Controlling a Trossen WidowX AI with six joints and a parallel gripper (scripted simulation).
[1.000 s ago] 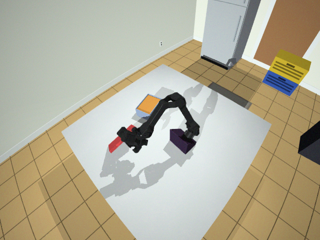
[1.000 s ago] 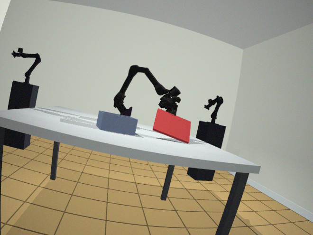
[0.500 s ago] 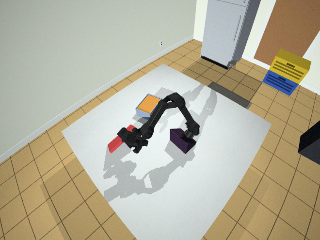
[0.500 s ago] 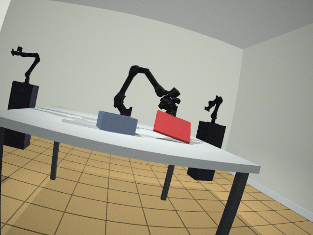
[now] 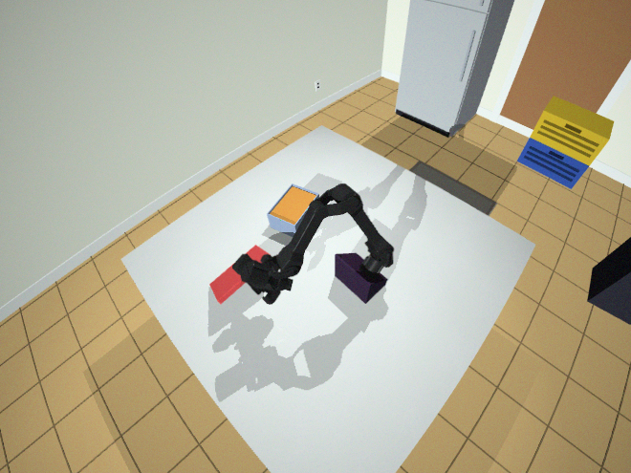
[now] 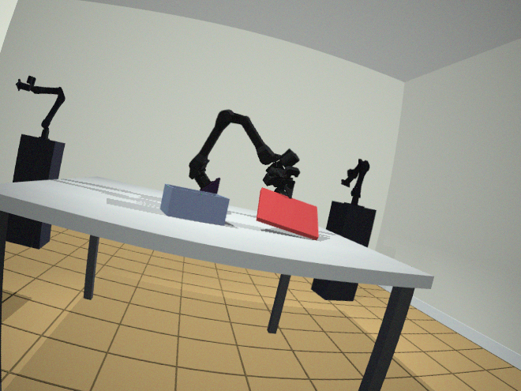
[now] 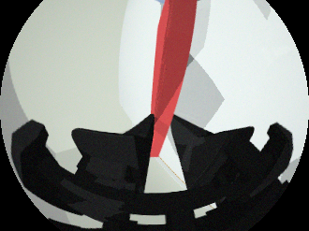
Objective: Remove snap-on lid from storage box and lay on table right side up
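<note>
My gripper tip is now 7 cm short of the red lid, 2 cm to the left of it and 4 cm above it. From my gripper tip the other things lie so: blue-grey storage box 11 cm ahead, 38 cm to the right, 8 cm below.
</note>
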